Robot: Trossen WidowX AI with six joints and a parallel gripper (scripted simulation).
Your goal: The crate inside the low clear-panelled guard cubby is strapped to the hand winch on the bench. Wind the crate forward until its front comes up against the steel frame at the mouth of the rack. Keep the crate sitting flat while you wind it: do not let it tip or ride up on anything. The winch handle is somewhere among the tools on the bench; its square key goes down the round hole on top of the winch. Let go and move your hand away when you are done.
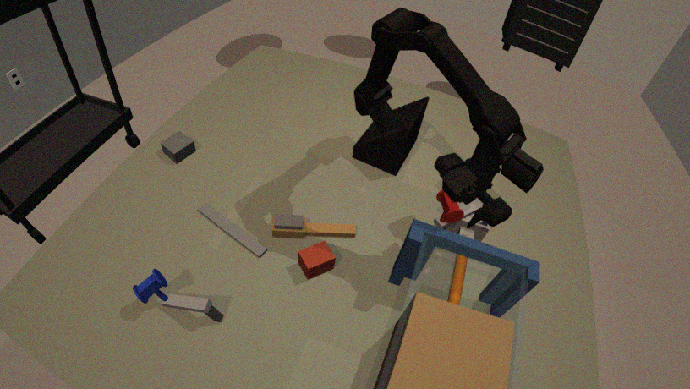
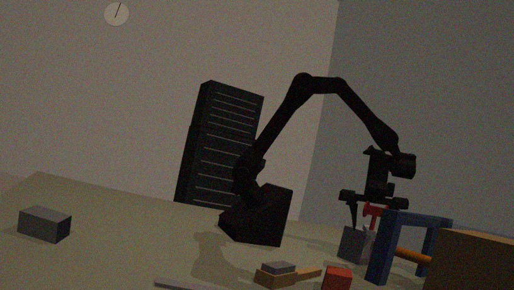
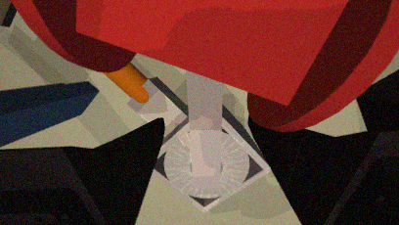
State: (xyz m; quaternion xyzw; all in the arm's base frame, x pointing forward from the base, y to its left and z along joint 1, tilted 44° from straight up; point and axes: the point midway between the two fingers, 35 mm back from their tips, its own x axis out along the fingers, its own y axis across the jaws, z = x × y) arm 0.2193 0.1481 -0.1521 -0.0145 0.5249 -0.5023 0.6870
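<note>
My gripper tip is 10 mm short of the red-knobbed winch handle, 10 mm to the left of it and 20 mm below it. Also, from my gripper tip: grey winch (50 mm behind, 30 mm to the left, 60 mm below); wooden brush (100 mm ahead, 300 mm to the right, 70 mm below); red knob (40 mm ahead, 40 mm to the right, 50 mm above).
</note>
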